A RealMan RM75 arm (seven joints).
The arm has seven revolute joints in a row. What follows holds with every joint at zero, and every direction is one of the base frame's. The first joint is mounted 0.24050 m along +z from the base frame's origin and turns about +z. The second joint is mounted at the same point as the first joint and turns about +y. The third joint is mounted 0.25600 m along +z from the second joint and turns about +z. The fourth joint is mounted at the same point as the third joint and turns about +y. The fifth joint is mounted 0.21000 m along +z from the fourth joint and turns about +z. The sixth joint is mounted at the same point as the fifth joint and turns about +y. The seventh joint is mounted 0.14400 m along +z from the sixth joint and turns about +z. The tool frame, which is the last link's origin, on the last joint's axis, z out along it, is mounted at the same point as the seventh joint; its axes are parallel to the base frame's.
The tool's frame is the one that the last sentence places.
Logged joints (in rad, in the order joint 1, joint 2, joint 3, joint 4, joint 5, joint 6, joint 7), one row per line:
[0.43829, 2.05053, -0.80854, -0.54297, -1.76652, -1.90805, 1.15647]
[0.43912, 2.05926, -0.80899, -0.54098, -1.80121, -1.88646, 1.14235]
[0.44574, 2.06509, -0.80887, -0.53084, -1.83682, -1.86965, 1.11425]
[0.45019, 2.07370, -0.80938, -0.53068, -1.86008, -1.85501, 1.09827]
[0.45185, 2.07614, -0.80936, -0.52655, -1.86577, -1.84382, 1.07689]
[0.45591, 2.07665, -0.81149, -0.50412, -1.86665, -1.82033, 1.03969]
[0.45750, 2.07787, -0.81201, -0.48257, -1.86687, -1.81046, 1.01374]
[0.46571, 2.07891, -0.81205, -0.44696, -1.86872, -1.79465, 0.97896]
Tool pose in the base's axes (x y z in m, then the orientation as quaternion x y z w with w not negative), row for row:
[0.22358, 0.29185, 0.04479, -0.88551, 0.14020, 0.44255, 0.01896]
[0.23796, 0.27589, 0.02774, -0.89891, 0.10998, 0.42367, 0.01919]
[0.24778, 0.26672, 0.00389, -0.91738, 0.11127, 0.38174, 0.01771]
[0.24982, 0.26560, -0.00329, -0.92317, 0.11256, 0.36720, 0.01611]
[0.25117, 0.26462, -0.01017, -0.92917, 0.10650, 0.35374, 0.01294]
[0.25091, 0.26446, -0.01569, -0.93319, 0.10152, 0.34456, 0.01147]
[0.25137, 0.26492, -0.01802, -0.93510, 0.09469, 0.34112, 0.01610]
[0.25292, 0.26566, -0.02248, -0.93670, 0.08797, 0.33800, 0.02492]
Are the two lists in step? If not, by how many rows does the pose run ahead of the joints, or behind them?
The pose runs 2 rows behind the joints: the pose in row i belongs to the joints in row i - 2.
